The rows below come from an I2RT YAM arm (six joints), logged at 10 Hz.
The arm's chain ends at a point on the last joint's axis. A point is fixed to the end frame.
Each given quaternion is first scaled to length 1.
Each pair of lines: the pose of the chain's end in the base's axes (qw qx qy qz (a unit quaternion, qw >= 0); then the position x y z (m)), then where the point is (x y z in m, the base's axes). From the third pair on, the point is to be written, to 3 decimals.
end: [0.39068, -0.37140, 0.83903, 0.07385, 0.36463, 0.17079, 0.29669]
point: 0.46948 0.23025 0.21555
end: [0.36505, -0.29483, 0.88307, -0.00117, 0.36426, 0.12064, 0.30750]
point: 0.47581 0.14872 0.21872
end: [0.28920, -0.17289, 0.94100, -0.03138, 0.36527, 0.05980, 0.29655]
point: 0.465 0.058 0.191
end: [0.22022, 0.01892, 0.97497, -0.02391, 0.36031, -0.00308, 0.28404]
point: 0.439 -0.027 0.164
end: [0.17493, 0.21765, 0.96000, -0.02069, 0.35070, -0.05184, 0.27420]
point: 0.408 -0.091 0.146
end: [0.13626, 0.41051, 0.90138, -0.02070, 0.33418, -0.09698, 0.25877]
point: 0.368 -0.143 0.125
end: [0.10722, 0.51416, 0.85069, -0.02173, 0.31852, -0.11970, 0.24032]
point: 0.337 -0.165 0.104
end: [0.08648, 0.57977, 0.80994, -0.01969, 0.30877, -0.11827, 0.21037]
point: 0.317 -0.161 0.072
